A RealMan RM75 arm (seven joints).
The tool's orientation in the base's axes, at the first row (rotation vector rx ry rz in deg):
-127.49 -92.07 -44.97
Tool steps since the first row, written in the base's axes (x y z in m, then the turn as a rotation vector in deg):
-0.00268 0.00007 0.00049 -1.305 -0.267 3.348
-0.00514 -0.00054 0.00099 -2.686 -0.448 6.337
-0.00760 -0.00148 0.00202 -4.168 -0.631 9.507
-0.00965 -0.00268 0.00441 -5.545 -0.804 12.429
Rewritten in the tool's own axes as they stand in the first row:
-0.00028 -0.00250 -0.00106 1.429 -0.856 -3.195
-0.00104 -0.00455 -0.00243 2.699 -1.842 -6.074
-0.00174 -0.00646 -0.00439 4.049 -2.908 -9.127
-0.00177 -0.00777 -0.00749 5.288 -3.898 -11.946

